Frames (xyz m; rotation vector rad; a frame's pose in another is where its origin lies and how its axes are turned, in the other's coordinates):
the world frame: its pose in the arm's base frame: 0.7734 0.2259 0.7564 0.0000 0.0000 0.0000
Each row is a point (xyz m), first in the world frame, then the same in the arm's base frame.
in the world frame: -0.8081 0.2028 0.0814
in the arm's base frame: -0.0347 0.4287 0.8378
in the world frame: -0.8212 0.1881 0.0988
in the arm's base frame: -0.0478 0.4140 0.8552
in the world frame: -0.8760 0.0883 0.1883
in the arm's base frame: -0.1026 0.3142 0.9447
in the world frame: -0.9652 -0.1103 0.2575
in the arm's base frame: -0.1918 0.1156 1.0139
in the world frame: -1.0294 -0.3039 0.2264
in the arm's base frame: -0.2560 -0.0780 0.9828
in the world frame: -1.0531 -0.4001 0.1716
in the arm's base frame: -0.2797 -0.1742 0.9280
